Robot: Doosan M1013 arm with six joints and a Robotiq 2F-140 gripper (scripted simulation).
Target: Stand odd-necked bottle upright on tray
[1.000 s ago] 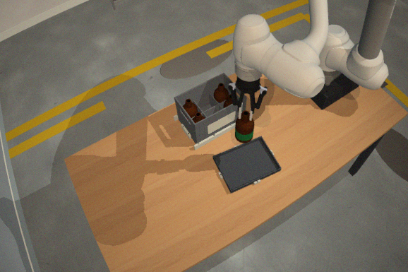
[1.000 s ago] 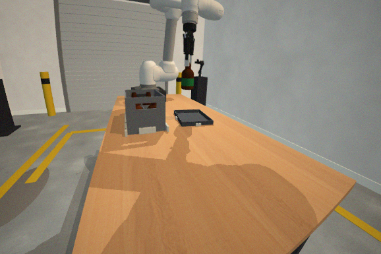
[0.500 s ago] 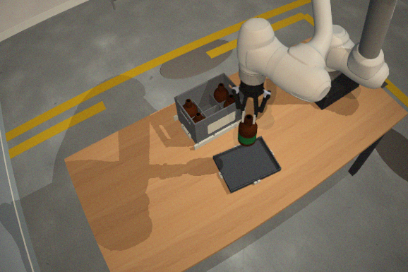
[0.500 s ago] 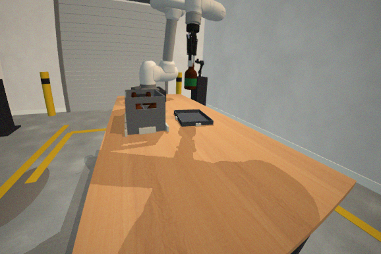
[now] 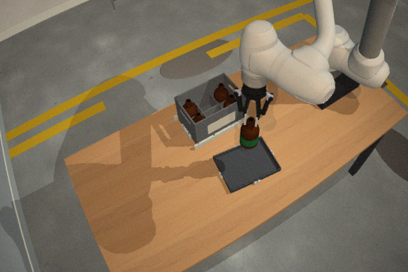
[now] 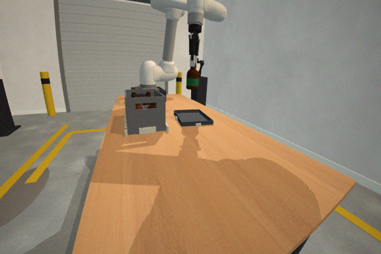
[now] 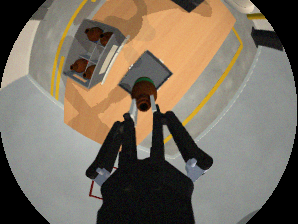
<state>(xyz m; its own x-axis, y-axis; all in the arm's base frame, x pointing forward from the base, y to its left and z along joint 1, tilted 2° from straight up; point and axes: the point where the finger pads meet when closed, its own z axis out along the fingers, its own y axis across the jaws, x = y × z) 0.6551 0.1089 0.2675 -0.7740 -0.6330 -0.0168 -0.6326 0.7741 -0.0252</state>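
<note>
My hand is 9 cm above the glass bottle. From my hand the other things lie so: dark tray (1 cm to the left, 34 cm below); grey crate (3 cm behind, 29 cm to the right, 27 cm below).
</note>
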